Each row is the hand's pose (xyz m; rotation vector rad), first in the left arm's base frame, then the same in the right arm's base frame.
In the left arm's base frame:
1: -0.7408 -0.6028 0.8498 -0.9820 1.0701 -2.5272
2: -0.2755 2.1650 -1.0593 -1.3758 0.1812 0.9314
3: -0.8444 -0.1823 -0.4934 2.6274 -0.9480 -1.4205
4: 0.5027 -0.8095 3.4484 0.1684 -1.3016 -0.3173
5: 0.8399 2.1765 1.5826 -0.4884 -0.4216 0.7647
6: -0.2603 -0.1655 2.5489 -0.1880 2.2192 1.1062
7: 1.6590 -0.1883 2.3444 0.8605 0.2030 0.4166
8: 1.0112 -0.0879 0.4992 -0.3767 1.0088 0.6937
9: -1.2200 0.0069 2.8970 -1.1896 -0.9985 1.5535
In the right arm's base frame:
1: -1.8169 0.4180 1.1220 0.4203 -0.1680 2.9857
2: 0.0749 1.0637 -1.6213 -2.0953 0.4307 0.3642
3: -1.4338 -0.1823 -0.0964 2.2719 -1.5382 -0.4377
4: -1.3979 1.8995 3.5657 -0.5860 -1.7371 -0.0293
5: 0.4485 2.7469 0.6702 -1.3486 -0.4081 0.5409
6: -1.6317 1.8381 2.2437 -0.3477 2.1165 0.0820
7: 0.1339 1.4646 2.9285 0.0904 -0.1143 0.2144
8: 0.0308 0.3524 1.3202 -0.9362 0.8978 -0.0155
9: -2.5144 2.3088 1.9769 -2.0781 -0.4569 1.5369

